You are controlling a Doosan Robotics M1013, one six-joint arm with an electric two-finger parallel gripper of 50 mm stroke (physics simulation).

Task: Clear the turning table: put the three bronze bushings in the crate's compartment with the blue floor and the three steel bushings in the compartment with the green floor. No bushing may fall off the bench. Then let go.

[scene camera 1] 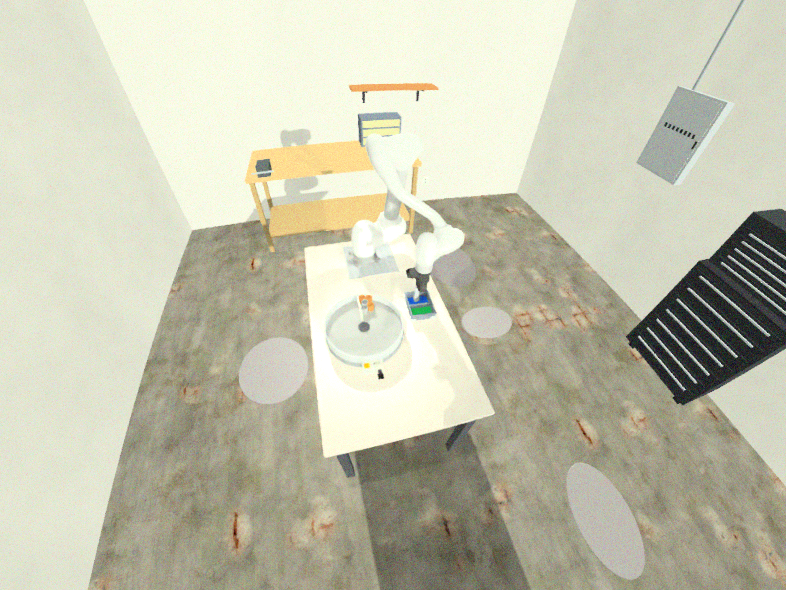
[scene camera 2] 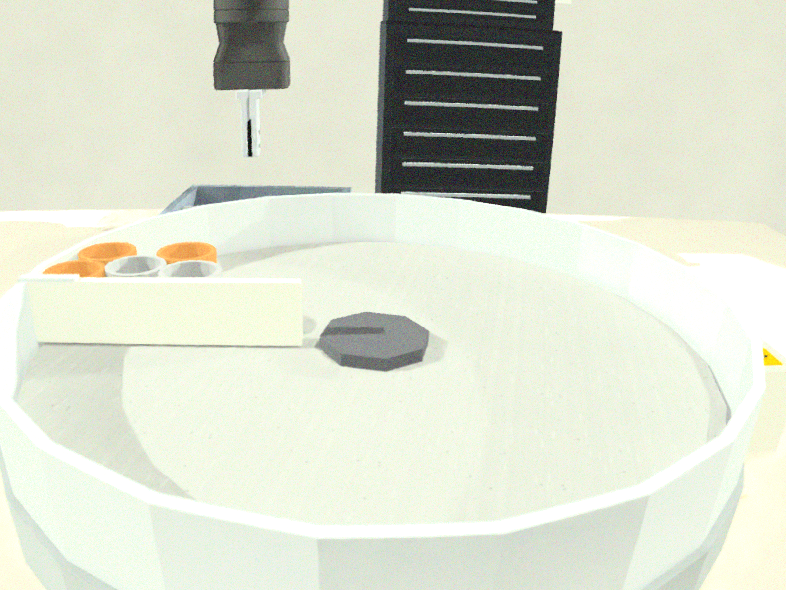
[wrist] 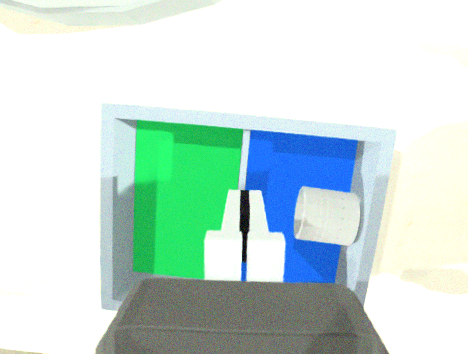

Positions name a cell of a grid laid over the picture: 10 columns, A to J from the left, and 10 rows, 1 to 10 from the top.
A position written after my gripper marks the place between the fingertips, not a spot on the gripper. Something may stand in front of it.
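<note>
Visible to me: my gripper (scene camera 2: D3), (wrist: F6). A turning table (scene camera 2: E7), (scene camera 1: E6) is visible as well. I also see a crate (scene camera 2: C4), (wrist: D5).
</note>
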